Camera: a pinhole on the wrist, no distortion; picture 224 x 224 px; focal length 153.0 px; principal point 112.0 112.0 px. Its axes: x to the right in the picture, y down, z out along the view. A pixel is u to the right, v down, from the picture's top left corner.
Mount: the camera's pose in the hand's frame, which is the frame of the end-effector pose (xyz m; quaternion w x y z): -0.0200 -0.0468 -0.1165 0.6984 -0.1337 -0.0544 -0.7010
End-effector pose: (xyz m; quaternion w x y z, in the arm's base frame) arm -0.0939 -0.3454 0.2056 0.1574 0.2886 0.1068 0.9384
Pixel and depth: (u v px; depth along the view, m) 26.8 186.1 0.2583
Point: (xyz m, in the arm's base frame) -0.1882 -0.4359 0.3826
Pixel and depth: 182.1 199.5 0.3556
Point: -0.1017 -0.1328 0.4843
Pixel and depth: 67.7 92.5 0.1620
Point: -0.0691 -0.3889 0.2292
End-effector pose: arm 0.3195 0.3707 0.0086 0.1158 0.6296 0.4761 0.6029
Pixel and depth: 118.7 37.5 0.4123
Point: 0.6385 0.3485 -0.1446
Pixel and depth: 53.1 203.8 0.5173
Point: 0.6385 0.6069 0.3581
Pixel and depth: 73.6 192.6 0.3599
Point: 0.5022 0.5344 0.1927
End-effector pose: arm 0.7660 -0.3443 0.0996 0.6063 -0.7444 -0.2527 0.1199
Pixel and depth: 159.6 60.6 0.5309
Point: 0.4156 -0.0231 0.0355
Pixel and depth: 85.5 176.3 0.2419
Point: 0.8243 -0.2174 0.0381
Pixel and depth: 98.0 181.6 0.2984
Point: 0.8321 -0.1508 0.0303
